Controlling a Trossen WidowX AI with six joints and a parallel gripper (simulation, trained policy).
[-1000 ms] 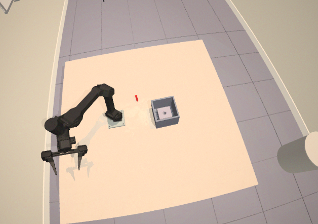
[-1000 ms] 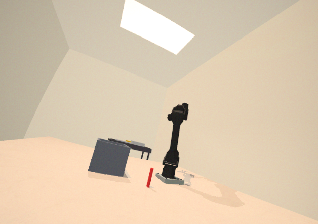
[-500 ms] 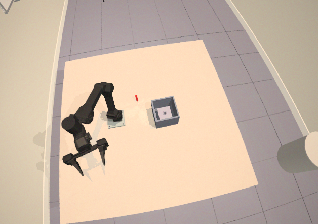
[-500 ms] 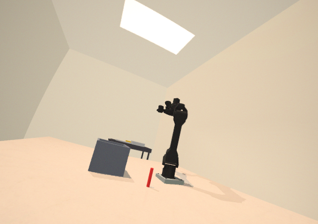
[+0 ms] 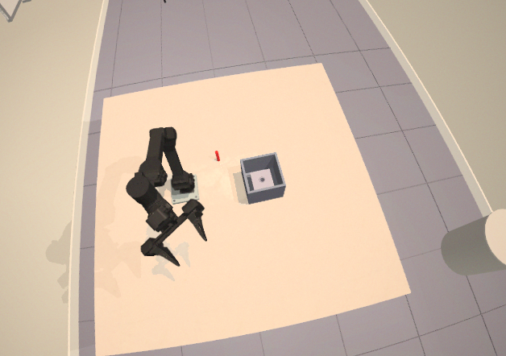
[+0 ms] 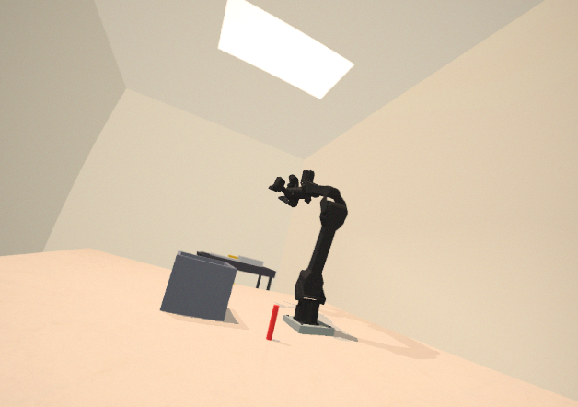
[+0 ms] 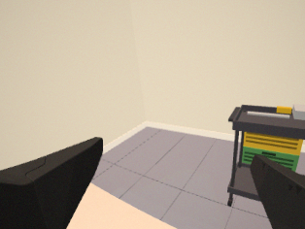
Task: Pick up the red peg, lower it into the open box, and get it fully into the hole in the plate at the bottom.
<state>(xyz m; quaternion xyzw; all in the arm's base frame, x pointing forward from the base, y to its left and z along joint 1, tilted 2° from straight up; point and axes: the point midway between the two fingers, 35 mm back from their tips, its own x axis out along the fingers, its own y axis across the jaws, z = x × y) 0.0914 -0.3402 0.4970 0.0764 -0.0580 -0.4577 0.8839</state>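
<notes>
The red peg is 40 mm ahead of my gripper tip, 520 mm to the left of it and 460 mm below it. Round my gripper tip: plate (230 mm ahead, 360 mm to the left, 460 mm below).
</notes>
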